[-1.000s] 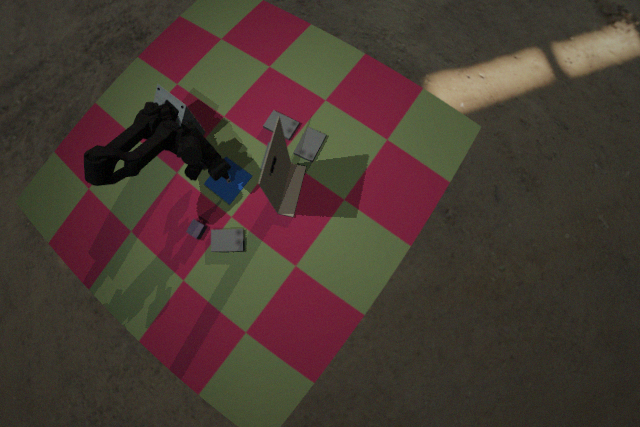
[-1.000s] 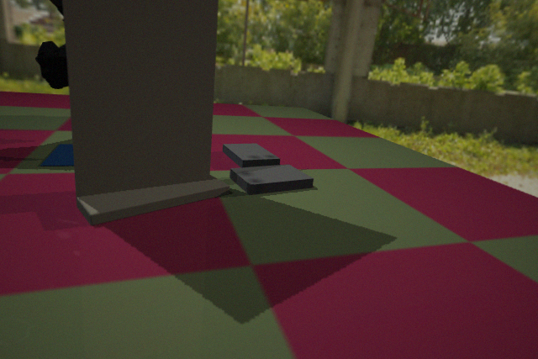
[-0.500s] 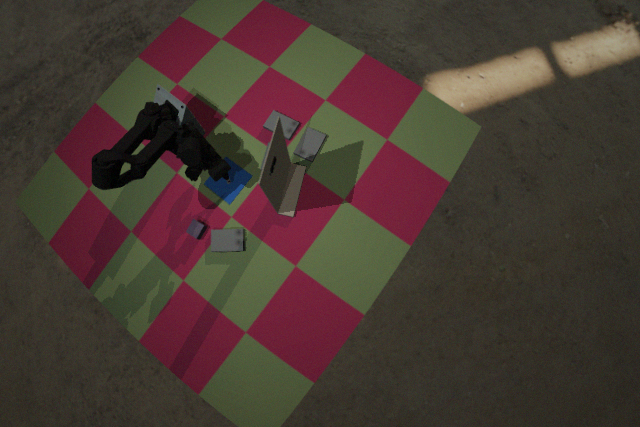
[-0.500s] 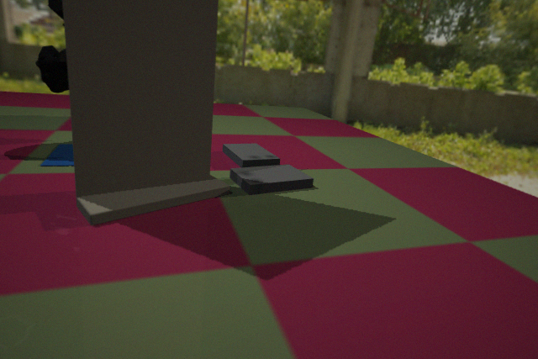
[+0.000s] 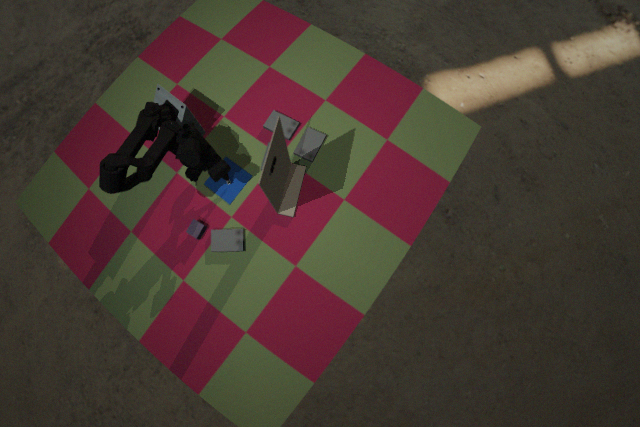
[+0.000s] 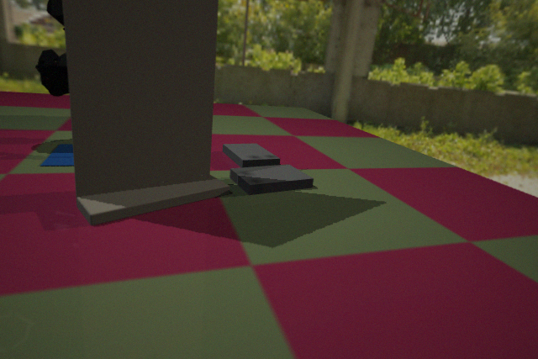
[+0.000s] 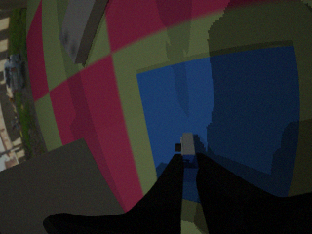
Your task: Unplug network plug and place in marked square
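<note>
Now: the blue marked square 3 cm below my gripper tip and 1 cm behind it. Round my gripper tip: plug (right at my gripper tip); panel (17 cm ahead, 13 cm above, 10 cm to the left).
</note>
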